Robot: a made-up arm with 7 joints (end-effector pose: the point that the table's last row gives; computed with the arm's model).
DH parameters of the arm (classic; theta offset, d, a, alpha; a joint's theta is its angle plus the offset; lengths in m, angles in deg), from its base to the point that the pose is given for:
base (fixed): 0 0.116 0 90
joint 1: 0 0.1 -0.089 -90
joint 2: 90 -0.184 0.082 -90
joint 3: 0 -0.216 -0.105 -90
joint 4: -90 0.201 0.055 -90
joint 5: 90 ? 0.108 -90
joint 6: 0 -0.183 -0.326 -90
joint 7: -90 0.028 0.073 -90
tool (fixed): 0 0.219 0 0
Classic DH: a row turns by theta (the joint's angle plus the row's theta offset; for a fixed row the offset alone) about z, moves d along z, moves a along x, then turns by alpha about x.
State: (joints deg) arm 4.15 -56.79 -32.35 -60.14 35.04 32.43 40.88
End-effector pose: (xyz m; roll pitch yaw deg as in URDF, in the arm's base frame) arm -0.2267 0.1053 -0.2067 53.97 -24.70 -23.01
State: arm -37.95 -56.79 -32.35 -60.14 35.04 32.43 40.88
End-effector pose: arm -0.3846 0.1053 0.0286 38.26 14.51 -21.52
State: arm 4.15 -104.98 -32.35 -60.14 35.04 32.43 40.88
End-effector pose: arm -0.0208 0.1565 -0.1918 56.46 -22.20 -72.08
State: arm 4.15 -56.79 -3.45 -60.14 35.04 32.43 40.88
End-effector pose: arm -0.2696 0.0802 -0.1443 29.95 -7.20 -17.41
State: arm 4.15 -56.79 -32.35 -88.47 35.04 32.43 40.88
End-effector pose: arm -0.3298 -0.0631 -0.3322 38.94 -34.85 7.63
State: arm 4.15 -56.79 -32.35 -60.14 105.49 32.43 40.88
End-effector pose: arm -0.0320 0.0692 0.0354 28.57 38.75 -6.17
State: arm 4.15 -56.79 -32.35 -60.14 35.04 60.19 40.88
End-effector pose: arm -0.2313 0.1429 -0.1658 77.36 -8.22 -30.75
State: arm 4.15 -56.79 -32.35 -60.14 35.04 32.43 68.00
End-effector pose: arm -0.3219 0.1376 -0.2469 68.79 -37.99 -50.90
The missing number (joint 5, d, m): 0.352
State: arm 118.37 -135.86 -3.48 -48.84 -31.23 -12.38 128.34
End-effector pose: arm 0.7429 0.0010 0.5082 69.46 2.73 108.20
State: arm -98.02 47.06 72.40 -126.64 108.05 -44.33 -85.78
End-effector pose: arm 0.0165 -0.0237 -0.1398 -174.34 37.81 82.66
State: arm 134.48 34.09 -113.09 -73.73 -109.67 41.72 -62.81
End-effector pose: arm 0.3210 -0.1267 -0.1312 -28.97 8.00 -107.71
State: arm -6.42 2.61 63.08 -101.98 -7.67 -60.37 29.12
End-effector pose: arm -0.0318 -0.3485 0.2623 -22.26 24.60 137.13
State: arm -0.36 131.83 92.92 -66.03 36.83 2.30 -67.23
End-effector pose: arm 0.2348 -0.0077 0.0447 -153.45 -14.51 33.91
